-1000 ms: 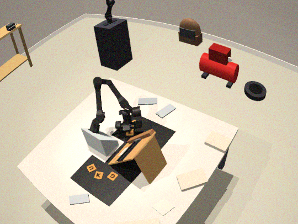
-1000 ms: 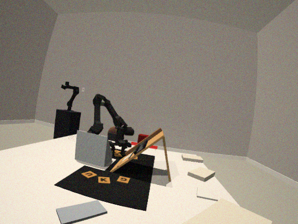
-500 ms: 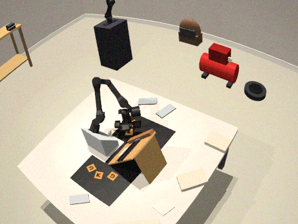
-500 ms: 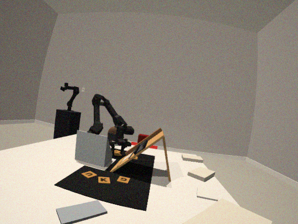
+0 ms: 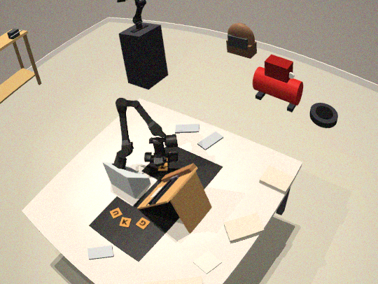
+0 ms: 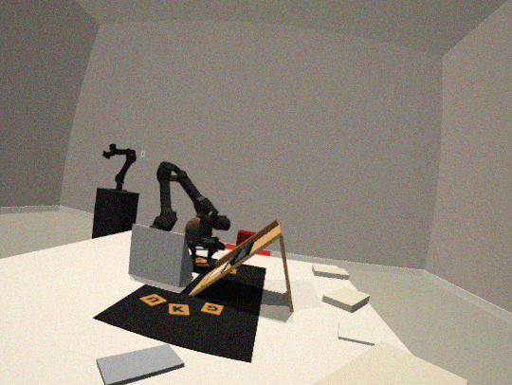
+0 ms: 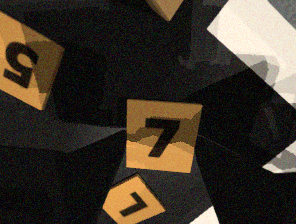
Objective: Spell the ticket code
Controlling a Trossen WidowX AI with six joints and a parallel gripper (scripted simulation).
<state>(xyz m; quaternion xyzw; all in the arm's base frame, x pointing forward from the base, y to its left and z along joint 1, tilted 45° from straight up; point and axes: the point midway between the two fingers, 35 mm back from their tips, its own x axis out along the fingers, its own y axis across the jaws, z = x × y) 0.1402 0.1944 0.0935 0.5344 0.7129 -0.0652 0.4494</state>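
Now: gripper tip 3 cm past the l tile, 9 cm to the right of it and 1 cm above it. The rest, counted from my gripper tip: white ticket 13 cm ahead, 19 cm to the right, 6 cm above; then black mat 6 cm ahead, 20 cm to the right, 2 cm below; then 7 tile right at my gripper tip.
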